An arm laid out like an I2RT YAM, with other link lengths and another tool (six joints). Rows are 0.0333 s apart.
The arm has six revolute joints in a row. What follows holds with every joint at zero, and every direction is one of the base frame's.
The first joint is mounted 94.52 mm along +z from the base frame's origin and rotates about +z.
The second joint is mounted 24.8 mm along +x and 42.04 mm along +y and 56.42 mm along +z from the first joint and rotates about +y.
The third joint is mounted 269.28 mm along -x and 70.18 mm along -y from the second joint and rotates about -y.
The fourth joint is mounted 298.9 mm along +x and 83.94 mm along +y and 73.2 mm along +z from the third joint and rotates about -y.
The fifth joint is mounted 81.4 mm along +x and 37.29 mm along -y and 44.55 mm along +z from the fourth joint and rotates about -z.
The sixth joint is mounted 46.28 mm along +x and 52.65 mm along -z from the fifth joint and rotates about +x.
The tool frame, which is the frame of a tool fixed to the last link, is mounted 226 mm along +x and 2 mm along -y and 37 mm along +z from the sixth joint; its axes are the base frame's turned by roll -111.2, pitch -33.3 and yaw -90 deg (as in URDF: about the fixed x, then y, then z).
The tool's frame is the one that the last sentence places.
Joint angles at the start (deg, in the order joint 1, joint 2, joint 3, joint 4, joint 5, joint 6):
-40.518 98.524 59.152 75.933 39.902 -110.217
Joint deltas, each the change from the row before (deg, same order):
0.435 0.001 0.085 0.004 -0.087 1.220
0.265 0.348 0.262 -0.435 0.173 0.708
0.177 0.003 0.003 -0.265 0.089 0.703
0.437 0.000 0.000 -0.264 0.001 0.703
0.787 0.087 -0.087 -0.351 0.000 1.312
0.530 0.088 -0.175 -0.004 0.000 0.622
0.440 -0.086 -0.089 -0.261 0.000 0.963
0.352 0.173 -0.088 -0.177 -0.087 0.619
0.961 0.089 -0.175 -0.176 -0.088 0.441
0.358 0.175 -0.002 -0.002 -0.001 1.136
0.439 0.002 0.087 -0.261 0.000 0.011
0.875 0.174 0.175 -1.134 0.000 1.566
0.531 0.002 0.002 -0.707 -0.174 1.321
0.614 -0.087 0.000 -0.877 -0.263 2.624
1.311 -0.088 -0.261 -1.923 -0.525 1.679
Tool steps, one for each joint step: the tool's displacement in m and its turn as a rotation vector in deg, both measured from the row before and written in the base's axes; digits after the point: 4 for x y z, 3 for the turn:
0.0039 0.0034 0.0016 -0.029 -1.116 1.063
0.0037 -0.0003 -0.0029 0.457 -0.295 0.448
0.0017 0.0007 -0.0010 0.256 -0.456 0.421
0.0042 0.0027 -0.0008 0.218 -0.423 0.750
0.0076 0.0048 -0.0026 0.438 -0.762 1.368
0.0048 0.0035 -0.0022 0.224 -0.346 0.803
0.0038 0.0031 -0.0006 0.262 -0.652 0.859
0.0043 0.0020 -0.0030 0.297 -0.176 0.691
0.0090 0.0066 -0.0030 0.279 -0.012 1.223
0.0034 0.0024 -0.0012 0.265 -0.871 0.841
0.0041 0.0028 -0.0004 0.104 0.133 0.444
0.0099 0.0047 -0.0046 0.902 -0.473 1.525
0.0062 0.0036 -0.0024 0.559 -0.548 1.214
0.0069 0.0048 -0.0015 0.840 -1.619 1.883
0.0157 0.0095 -0.0094 1.292 0.401 2.411

